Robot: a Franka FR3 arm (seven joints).
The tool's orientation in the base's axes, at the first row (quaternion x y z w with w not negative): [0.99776, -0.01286, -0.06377, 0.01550]
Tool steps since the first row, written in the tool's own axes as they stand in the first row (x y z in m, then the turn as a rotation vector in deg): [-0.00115, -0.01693, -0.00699, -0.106, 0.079, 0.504]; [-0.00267, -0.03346, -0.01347, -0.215, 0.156, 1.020]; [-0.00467, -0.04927, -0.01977, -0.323, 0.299, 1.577]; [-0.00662, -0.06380, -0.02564, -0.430, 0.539, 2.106]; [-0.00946, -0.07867, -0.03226, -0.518, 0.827, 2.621]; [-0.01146, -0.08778, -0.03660, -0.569, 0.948, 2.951]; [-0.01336, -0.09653, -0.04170, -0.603, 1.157, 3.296]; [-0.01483, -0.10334, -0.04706, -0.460, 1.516, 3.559]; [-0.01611, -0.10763, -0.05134, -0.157, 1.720, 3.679]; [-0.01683, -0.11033, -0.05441, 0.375, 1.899, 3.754]
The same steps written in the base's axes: [0.00015, 0.01715, 0.00652, -0.171, -0.091, -0.484]; [-0.00014, 0.03390, 0.01260, -0.347, -0.180, -0.979]; [-0.00094, 0.04994, 0.01859, -0.529, -0.336, -1.513]; [-0.00178, 0.06468, 0.02418, -0.708, -0.588, -2.016]; [-0.00340, 0.07981, 0.03062, -0.868, -0.889, -2.506]; [-0.00461, 0.08910, 0.03488, -0.963, -1.018, -2.823]; [-0.00564, 0.09804, 0.03989, -1.046, -1.236, -3.153]; [-0.00625, 0.10504, 0.04517, -0.946, -1.606, -3.421]; [-0.00687, 0.10949, 0.04944, -0.666, -1.822, -3.571]; [-0.00713, 0.11230, 0.05248, -0.152, -2.018, -3.707]
